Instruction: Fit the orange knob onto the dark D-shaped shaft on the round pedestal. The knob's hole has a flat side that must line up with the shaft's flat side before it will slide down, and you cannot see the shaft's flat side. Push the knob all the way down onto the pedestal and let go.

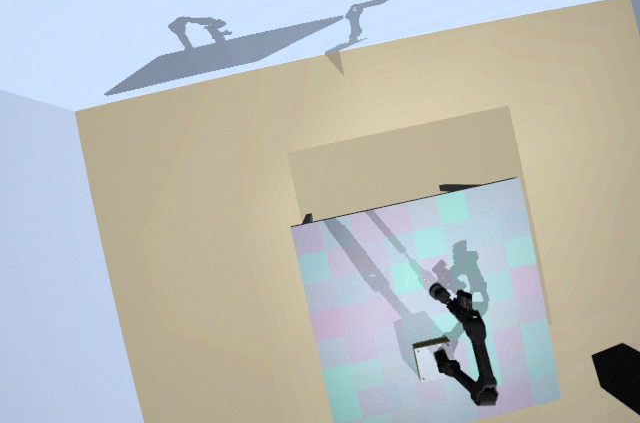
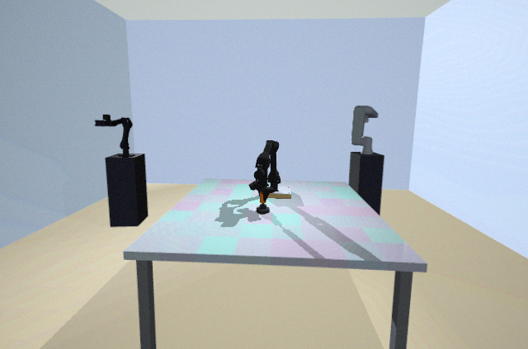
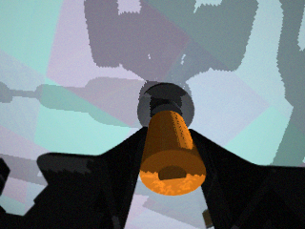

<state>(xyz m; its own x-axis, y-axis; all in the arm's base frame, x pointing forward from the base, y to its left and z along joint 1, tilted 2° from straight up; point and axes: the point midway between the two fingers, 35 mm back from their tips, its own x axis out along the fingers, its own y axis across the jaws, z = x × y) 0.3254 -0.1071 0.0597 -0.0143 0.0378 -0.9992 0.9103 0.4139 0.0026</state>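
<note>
Right now the orange knob is 2 cm above my gripper tip. From my gripper tip the other things lie so: round pedestal (4 cm below).
</note>
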